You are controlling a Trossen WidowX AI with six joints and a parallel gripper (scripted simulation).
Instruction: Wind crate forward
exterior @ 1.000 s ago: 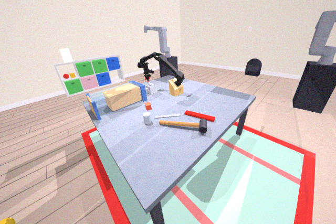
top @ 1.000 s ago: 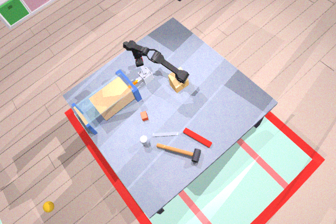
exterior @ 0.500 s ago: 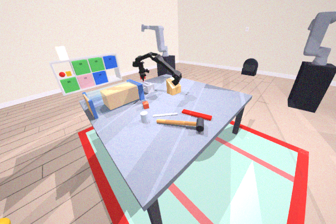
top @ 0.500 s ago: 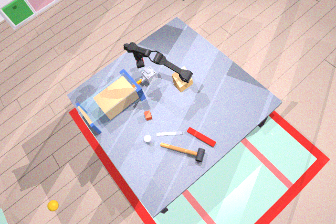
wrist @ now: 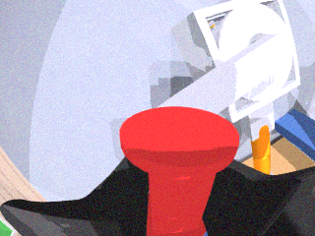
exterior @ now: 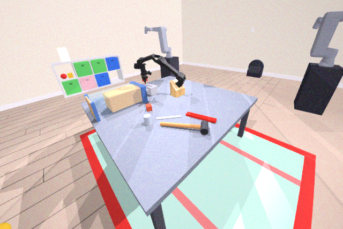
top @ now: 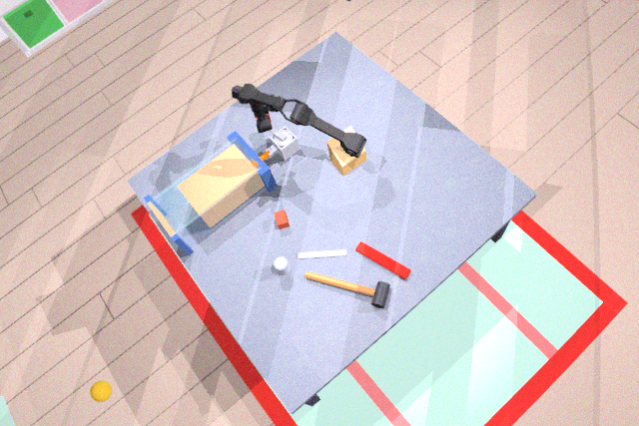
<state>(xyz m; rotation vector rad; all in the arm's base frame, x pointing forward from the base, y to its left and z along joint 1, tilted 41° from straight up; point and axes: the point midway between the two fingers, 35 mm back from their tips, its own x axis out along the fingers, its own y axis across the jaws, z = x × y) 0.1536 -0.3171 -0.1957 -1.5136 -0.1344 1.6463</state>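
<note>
Now: the white winch 9 cm to the left of my gripper tip, 8 cm below it and 2 cm behind it. Also, from my gripper tip: white bar (58 cm to the left, 25 cm ahead, 11 cm below); then red knob (2 cm above); then white crank handle (4 cm to the left, 1 cm below).
</note>
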